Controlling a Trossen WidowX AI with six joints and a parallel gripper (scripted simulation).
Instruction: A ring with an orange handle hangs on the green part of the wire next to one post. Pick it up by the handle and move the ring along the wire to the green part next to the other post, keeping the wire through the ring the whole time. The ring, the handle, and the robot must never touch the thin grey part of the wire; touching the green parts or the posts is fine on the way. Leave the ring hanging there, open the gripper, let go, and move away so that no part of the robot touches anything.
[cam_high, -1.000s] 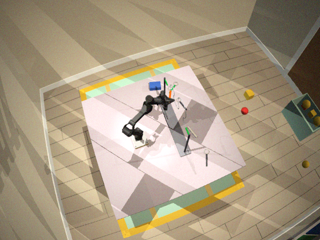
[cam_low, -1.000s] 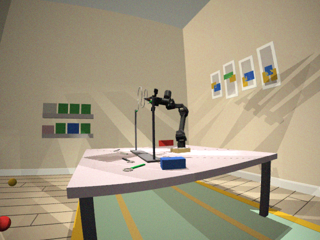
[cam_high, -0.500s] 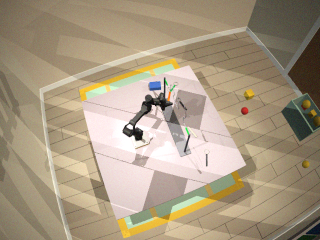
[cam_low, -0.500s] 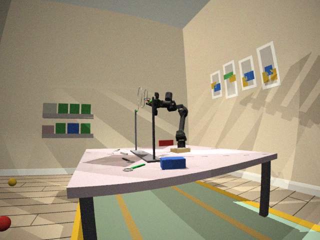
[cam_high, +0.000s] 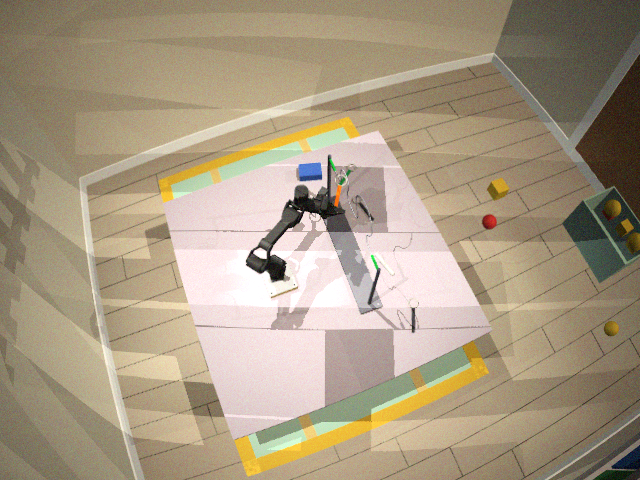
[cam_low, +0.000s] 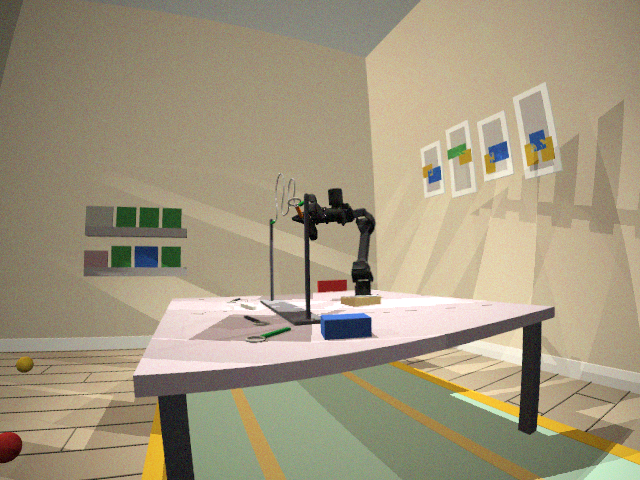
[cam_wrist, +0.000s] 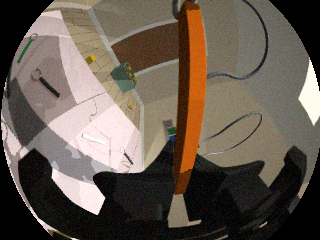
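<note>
Now: the orange-handled ring 90 mm to the left of my gripper tip and 30 mm above it. Also, from my gripper tip: white stick 370 mm below, 180 mm ahead, 120 mm to the right; blue block 480 mm to the left, 350 mm below, 40 mm behind; dark-handled ring 390 mm to the right, 370 mm below, 240 mm ahead.
</note>
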